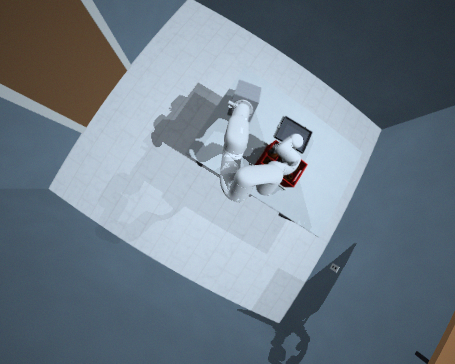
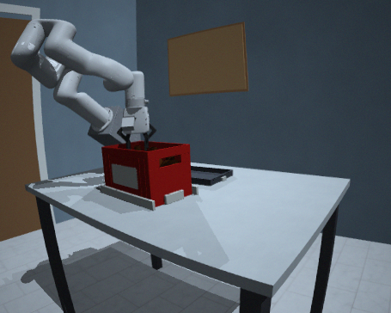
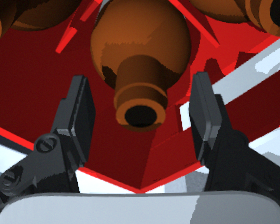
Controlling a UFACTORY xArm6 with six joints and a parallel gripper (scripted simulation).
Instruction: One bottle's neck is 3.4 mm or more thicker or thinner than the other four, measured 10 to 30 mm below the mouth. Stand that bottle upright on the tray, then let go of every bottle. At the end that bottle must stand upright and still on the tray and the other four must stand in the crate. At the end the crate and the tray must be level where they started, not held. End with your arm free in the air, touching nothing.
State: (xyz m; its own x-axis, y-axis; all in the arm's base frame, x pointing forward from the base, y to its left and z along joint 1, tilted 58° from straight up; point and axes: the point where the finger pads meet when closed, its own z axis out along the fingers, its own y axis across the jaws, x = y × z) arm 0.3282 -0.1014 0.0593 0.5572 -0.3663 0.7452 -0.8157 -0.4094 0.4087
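My gripper is now 7 cm above the glass bottle. From my hand the other things lie so: red crate (8 cm below, 8 cm ahead, 6 cm to the right); then dark tray (23 cm to the left, 15 cm below, 12 cm ahead).
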